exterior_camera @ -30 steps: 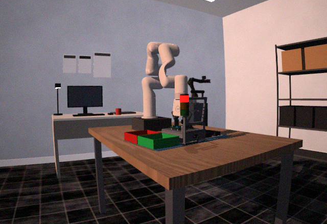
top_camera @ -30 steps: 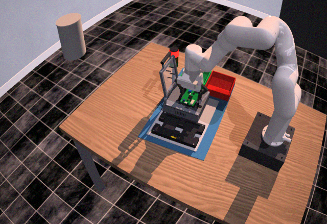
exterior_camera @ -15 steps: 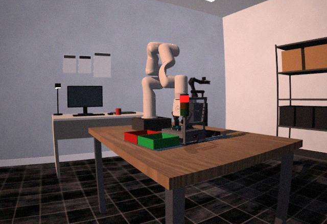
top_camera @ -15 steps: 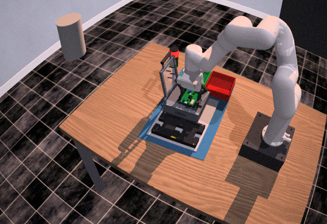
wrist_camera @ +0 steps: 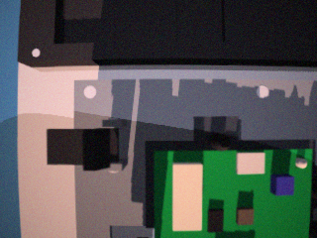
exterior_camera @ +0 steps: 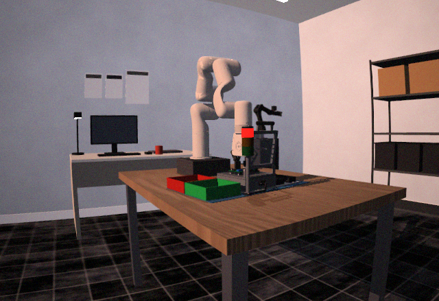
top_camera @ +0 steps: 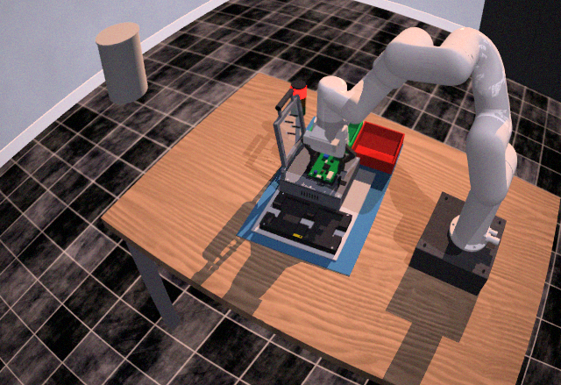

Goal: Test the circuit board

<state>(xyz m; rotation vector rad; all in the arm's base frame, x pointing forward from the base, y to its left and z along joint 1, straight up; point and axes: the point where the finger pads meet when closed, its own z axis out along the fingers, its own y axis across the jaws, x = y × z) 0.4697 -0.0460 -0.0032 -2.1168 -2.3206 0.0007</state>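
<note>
Right now my hand is 1 cm above the green circuit board. Round my hand: black block (7 cm behind, 5 cm to the left, 1 cm above); green bin (20 cm to the right, 7 cm below, 6 cm ahead); clear lid (12 cm ahead, 10 cm above, 1 cm to the left).
</note>
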